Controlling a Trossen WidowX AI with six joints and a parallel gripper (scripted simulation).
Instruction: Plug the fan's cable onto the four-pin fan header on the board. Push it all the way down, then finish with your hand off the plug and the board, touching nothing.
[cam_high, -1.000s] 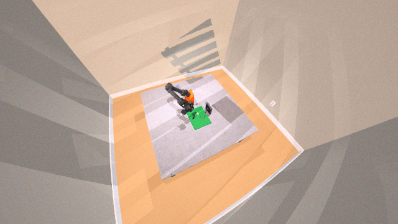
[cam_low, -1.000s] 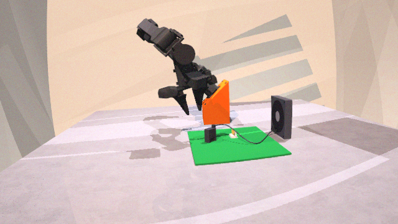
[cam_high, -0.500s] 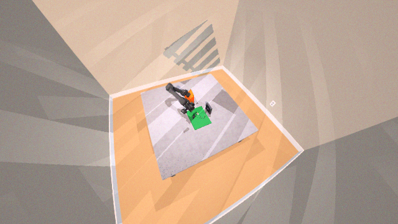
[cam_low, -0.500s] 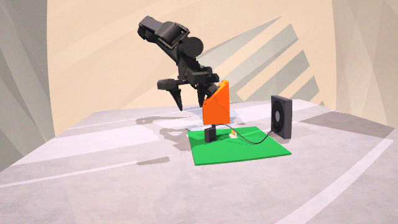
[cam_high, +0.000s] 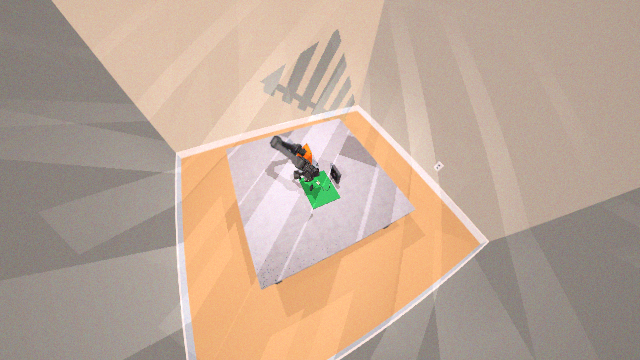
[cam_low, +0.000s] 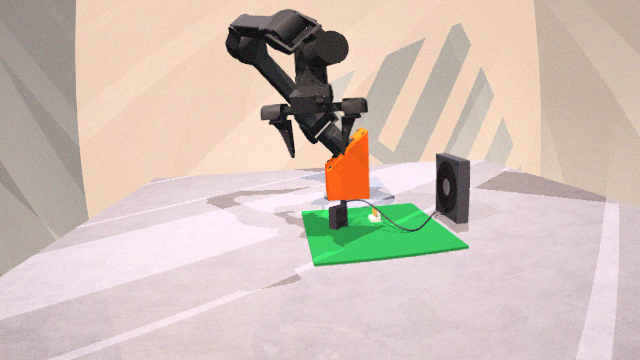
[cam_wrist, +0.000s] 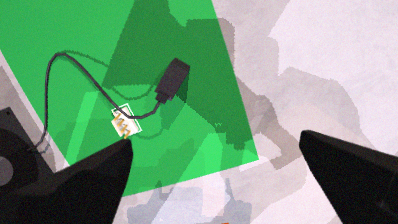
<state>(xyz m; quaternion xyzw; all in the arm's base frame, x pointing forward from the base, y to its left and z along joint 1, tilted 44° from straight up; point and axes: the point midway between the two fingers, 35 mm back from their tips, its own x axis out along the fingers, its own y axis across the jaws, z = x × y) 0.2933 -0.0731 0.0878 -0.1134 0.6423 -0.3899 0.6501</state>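
The dark fan plug is 11 cm below my gripper tip, 3 cm to the left of it and 2 cm ahead of it. The rest, counted from my gripper tip: white four-pin header 13 cm below, 10 cm to the left; green board 14 cm below, 9 cm to the left, 5 cm ahead; black fan 26 cm to the left, 7 cm below, 2 cm ahead.
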